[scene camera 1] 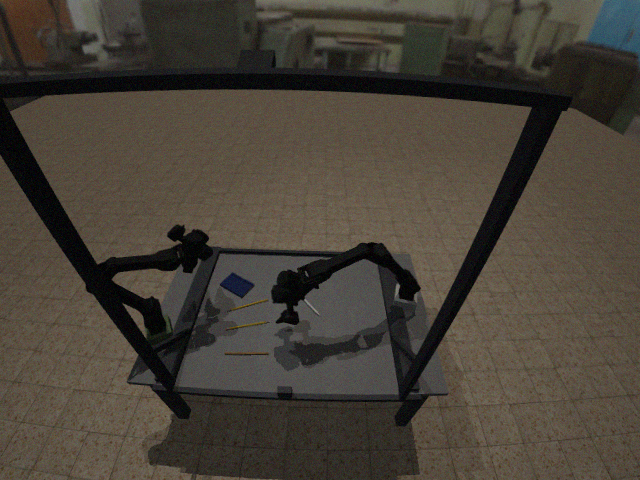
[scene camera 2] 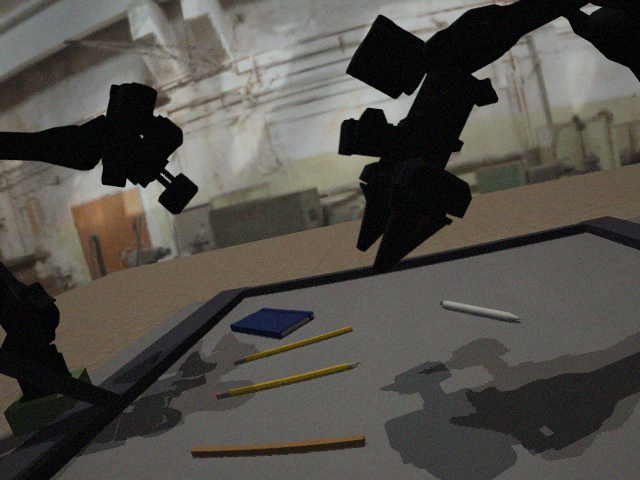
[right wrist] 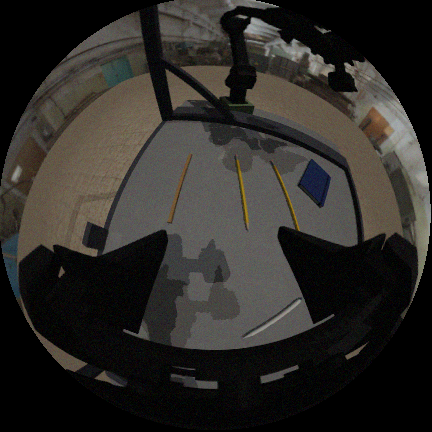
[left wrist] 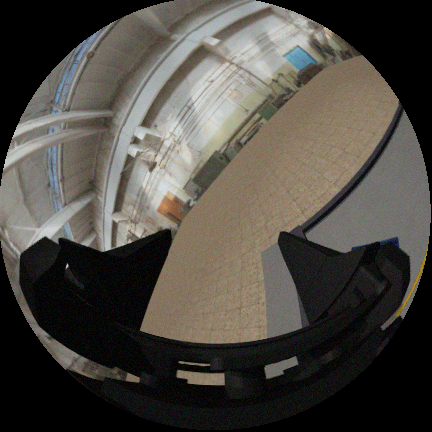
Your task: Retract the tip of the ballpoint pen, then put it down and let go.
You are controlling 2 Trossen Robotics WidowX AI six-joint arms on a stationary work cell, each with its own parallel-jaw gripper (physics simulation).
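Where they show: left gripper, fingertip midpoint: (scene camera 2: 162, 174) (left wrist: 226, 236); right gripper, fingertip midpoint: (scene camera 1: 275, 312) (scene camera 2: 368, 259) (right wrist: 223, 234); left arm's base at its link origin: (scene camera 1: 157, 327) (right wrist: 236, 100); right arm's base at its link origin: (scene camera 1: 406, 294).
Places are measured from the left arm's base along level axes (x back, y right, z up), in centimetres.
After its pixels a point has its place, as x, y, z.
Observation:
The white ballpoint pen (scene camera 1: 311, 306) {-63.2, 18.6, -2.9} (scene camera 2: 480, 311) {-62.8, 18.1, -3.2} (right wrist: 272, 318) {-62.6, 17.5, -3.3} lies flat on the grey table. In scene camera 2 its pointed end is at the right and its small dark end at the left; whether the writing tip is out is too small to tell. My right gripper (scene camera 2: 370, 258) {-44.4, 23.2, 10.6} (right wrist: 223, 234) {-44.4, 23.2, 10.6} is open and empty, pointing down above the table. In the right wrist view the pen shows low between its fingers, well below them. My left gripper (left wrist: 226, 236) {-25.9, -17.8, 28.2} is open and empty, raised near the table's far left corner in scene camera 1, away from the pen.
A blue notebook (scene camera 1: 237, 285) {-38.0, -8.6, -2.8} (scene camera 2: 272, 322) {-37.9, -7.3, -2.8} (right wrist: 315, 183) {-39.0, -7.6, -2.8} lies left of the pen in scene camera 2. Two yellow pencils (scene camera 2: 299, 345) {-39.2, 4.5, -3.7} (scene camera 2: 289, 380) {-34.7, 14.4, -3.5} and an orange-brown stick (scene camera 2: 279, 446) {-30.2, 26.7, -3.3} lie nearer the front. Dark frame posts (scene camera 1: 485, 237) {-71.9, 69.7, 73.3} (scene camera 1: 51, 206) {-0.4, 26.4, 77.2} stand at the table's sides.

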